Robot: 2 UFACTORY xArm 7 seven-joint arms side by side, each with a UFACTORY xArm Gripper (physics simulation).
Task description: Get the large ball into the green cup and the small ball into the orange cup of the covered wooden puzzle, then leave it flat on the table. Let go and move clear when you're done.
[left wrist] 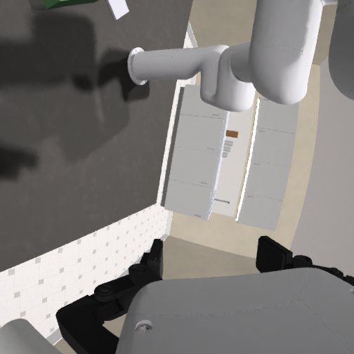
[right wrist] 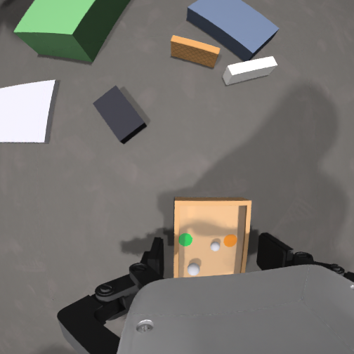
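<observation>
The wooden puzzle point(right wrist: 213, 202) lies in the right wrist view, low in the middle, its near end hidden by the gripper body. The green cup point(right wrist: 185, 239) is at its left side and the orange cup point(right wrist: 230, 241) at its right. The large ball point(right wrist: 193, 269) is nearer the gripper than the green cup, apart from it. The small ball point(right wrist: 215, 246) lies just left of the orange cup, outside it. My right gripper point(right wrist: 211, 251) is open, with its fingers either side of the puzzle in view. My left gripper point(left wrist: 211, 254) is open and empty, away from the puzzle.
Beyond the puzzle lie a black block point(right wrist: 119, 112), a white panel point(right wrist: 25, 112), a green box point(right wrist: 55, 30), an orange block point(right wrist: 194, 52), a white bar point(right wrist: 251, 70) and a blue block point(right wrist: 232, 25). The other arm point(left wrist: 170, 64) shows in the left wrist view.
</observation>
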